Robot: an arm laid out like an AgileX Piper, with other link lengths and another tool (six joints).
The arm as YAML. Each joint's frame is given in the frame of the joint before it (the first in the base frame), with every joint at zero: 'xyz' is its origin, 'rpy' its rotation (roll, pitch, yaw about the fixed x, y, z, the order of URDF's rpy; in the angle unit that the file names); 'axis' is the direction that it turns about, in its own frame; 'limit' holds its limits. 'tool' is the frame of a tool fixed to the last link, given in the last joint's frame.
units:
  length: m
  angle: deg
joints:
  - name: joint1
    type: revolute
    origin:
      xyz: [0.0, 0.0, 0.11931]
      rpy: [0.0, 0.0, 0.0]
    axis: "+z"
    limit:
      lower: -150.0
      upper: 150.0
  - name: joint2
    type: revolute
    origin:
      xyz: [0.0, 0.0, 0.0]
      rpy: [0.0, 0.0, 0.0]
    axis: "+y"
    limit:
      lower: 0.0
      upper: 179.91
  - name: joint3
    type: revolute
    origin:
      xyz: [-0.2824, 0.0, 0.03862]
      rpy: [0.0, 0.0, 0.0]
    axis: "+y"
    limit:
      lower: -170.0
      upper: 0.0
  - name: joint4
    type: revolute
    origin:
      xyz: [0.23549, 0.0, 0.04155]
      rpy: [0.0, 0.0, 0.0]
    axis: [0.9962, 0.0, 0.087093]
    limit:
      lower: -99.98
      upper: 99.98
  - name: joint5
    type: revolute
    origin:
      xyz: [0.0, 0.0, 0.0]
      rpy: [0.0, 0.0, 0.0]
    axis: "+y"
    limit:
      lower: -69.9
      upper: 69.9
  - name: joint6
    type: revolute
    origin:
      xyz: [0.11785, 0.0, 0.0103]
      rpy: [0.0, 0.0, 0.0]
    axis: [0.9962, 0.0, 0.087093]
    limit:
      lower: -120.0
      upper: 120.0
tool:
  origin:
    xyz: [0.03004, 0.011, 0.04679]
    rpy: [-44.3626, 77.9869, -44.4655]
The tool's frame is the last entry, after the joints.
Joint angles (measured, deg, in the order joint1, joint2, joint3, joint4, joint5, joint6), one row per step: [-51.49, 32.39, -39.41, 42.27, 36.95, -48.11]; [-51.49, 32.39, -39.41, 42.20, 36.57, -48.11]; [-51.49, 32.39, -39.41, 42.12, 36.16, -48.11]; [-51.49, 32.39, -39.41, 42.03, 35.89, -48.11]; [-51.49, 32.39, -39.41, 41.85, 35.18, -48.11]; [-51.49, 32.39, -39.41, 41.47, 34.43, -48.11]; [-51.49, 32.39, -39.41, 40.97, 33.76, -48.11]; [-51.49, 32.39, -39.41, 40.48, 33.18, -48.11]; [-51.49, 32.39, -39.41, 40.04, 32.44, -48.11]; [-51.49, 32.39, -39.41, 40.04, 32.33, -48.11]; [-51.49, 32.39, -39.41, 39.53, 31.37, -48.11]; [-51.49, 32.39, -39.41, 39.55, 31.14, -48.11]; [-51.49, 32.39, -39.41, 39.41, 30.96, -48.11]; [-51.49, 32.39, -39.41, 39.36, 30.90, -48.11]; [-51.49, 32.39, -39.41, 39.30, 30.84, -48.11]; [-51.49, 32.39, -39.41, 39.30, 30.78, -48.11]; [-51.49, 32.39, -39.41, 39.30, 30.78, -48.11]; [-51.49, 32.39, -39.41, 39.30, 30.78, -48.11]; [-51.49, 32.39, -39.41, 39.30, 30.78, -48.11]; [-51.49, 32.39, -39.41, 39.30, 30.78, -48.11]
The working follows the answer.
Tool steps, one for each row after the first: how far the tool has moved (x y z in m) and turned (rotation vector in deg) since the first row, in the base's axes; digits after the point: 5 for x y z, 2 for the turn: [-0.00027, -0.00068, 0.00065, -0.23, -0.16, -0.26]; [-0.00057, -0.00141, 0.00136, -0.48, -0.34, -0.55]; [-0.00077, -0.00191, 0.00177, -0.67, -0.42, -0.75]; [-0.00131, -0.00317, 0.00295, -1.13, -0.69, -1.25]; [-0.00193, -0.00458, 0.00395, -1.74, -0.83, -1.81]; [-0.00252, -0.00589, 0.00467, -2.38, -0.84, -2.34]; [-0.00305, -0.00703, 0.00523, -2.98, -0.80, -2.81]; [-0.00370, -0.00838, 0.00621, -3.63, -0.89, -3.37]; [-0.00379, -0.00854, 0.00643, -3.69, -0.96, -3.44]; [-0.00464, -0.01021, 0.00780, -4.49, -1.13, -4.14]; [-0.00482, -0.01055, 0.00831, -4.60, -1.27, -4.29]; [-0.00499, -0.01087, 0.00852, -4.78, -1.27, -4.43]; [-0.00505, -0.01098, 0.00858, -4.84, -1.27, -4.47]; [-0.00511, -0.01109, 0.00864, -4.91, -1.26, -4.52]; [-0.00516, -0.01118, 0.00876, -4.94, -1.29, -4.56]; [-0.00516, -0.01118, 0.00876, -4.94, -1.29, -4.56]; [-0.00516, -0.01118, 0.00876, -4.94, -1.29, -4.56]; [-0.00516, -0.01118, 0.00876, -4.94, -1.29, -4.56]; [-0.00516, -0.01118, 0.00876, -4.94, -1.29, -4.56]
Tool pose at each row, in the base's axes (x y z in m, rotation vector in deg; rounded; the steps above come from the unrounded poses): [0.15480, -0.06628, 0.37358, 11.36, 102.98, -27.99]; [0.15453, -0.06696, 0.37423, 11.47, 102.75, -28.35]; [0.15423, -0.06769, 0.37494, 11.60, 102.50, -28.75]; [0.15403, -0.06819, 0.37535, 11.66, 102.36, -29.04]; [0.15349, -0.06945, 0.37652, 11.85, 101.96, -29.76]; [0.15287, -0.07086, 0.37753, 11.97, 101.63, -30.67]; [0.15228, -0.07217, 0.37824, 12.01, 101.42, -31.61]; [0.15175, -0.07331, 0.37881, 12.01, 101.27, -32.48]; [0.15110, -0.07466, 0.37978, 12.08, 100.96, -33.43]; [0.15102, -0.07482, 0.38001, 12.12, 100.88, -33.52]; [0.15017, -0.07649, 0.38138, 12.23, 100.44, -34.69]; [0.14998, -0.07683, 0.38188, 12.32, 100.26, -34.86]; [0.14981, -0.07715, 0.38209, 12.32, 100.20, -35.12]; [0.14975, -0.07726, 0.38216, 12.32, 100.18, -35.20]; [0.14969, -0.07737, 0.38221, 12.31, 100.16, -35.30]; [0.14964, -0.07746, 0.38234, 12.33, 100.12, -35.35]; [0.14964, -0.07746, 0.38234, 12.33, 100.12, -35.35]; [0.14964, -0.07746, 0.38234, 12.33, 100.12, -35.35]; [0.14964, -0.07746, 0.38234, 12.33, 100.12, -35.35]; [0.14964, -0.07746, 0.38234, 12.33, 100.12, -35.35]

